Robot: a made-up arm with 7 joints.
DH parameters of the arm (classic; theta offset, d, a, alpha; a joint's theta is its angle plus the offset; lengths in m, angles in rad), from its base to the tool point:
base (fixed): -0.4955 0 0.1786 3.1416
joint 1: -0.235 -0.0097 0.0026 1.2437
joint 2: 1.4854 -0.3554 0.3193 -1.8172
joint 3: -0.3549 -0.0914 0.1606 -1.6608
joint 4: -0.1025 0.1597 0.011 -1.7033
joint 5: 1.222 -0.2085 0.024 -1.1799
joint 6: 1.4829 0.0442 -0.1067 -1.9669
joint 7: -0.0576 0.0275 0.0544 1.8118
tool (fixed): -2.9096 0.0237 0 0
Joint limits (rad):
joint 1: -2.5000..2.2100
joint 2: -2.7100..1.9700
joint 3: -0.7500..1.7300
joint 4: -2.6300..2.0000
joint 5: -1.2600..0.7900
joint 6: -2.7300..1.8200
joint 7: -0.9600..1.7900
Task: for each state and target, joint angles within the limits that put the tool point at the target. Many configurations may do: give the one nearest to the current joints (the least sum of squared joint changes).
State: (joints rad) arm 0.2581 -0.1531 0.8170 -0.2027 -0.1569 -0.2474 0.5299
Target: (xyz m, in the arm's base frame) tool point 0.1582 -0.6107 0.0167
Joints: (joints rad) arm -0.0708 -0.2679 1.3254 -0.6395 -0.1822 -0.3540 0.3791
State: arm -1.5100 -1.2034 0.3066 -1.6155 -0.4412 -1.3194 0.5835
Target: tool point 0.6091 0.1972 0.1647
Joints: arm -1.7966 -0.8590 0.5663 -1.4910 -0.5855 -1.4096 0.4563
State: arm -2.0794 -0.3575 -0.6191 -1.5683 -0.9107 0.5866 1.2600
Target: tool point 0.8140 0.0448 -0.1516
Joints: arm -1.5241 -0.4927 -0.3082 -1.5070 -1.1836 0.6316 1.4505
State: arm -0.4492 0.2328 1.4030 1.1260 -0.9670 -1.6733 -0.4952
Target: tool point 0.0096 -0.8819 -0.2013
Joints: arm -0.1852 0.3456 1.1860 1.1779 -1.0055 -1.7270 -0.5101
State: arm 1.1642 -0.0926 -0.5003 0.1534 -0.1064 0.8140 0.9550
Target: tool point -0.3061 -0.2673 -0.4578
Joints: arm 1.0845 -0.1290 -0.3916 0.3114 -0.1932 0.7958 1.0170
